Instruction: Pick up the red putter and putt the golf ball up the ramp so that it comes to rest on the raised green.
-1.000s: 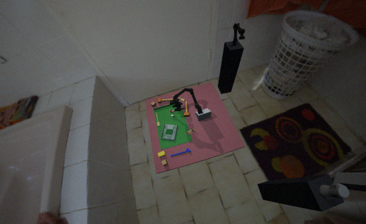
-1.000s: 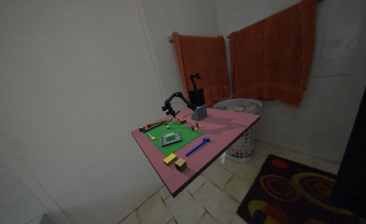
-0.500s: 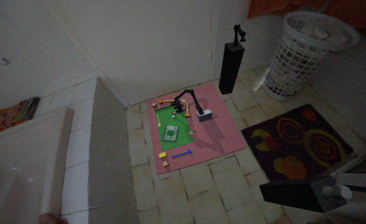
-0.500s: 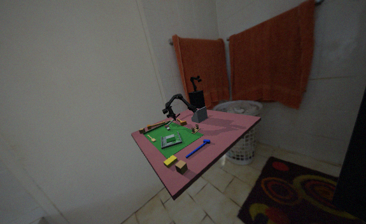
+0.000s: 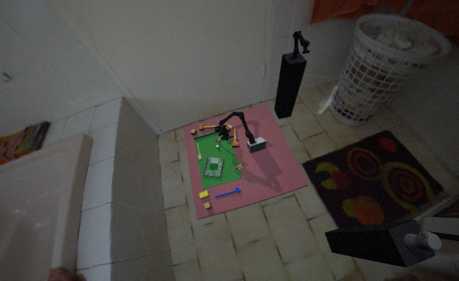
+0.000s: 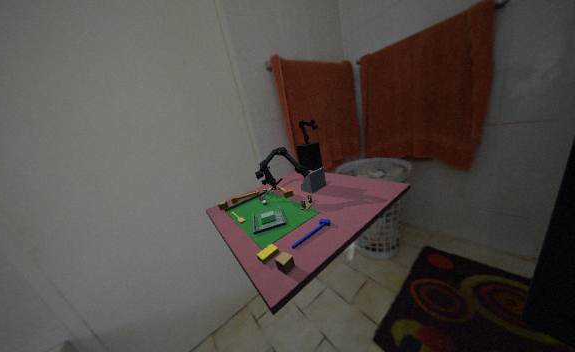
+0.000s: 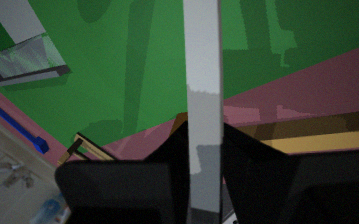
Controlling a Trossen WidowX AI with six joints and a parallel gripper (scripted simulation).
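Right now the white golf ball is 150 mm ahead of my gripper tip, 70 mm below it and 20 mm to the left of it. Round my gripper tip: yellow block (600 mm to the left, 390 mm ahead, 80 mm below); then red putter (40 mm ahead, 20 mm to the right).
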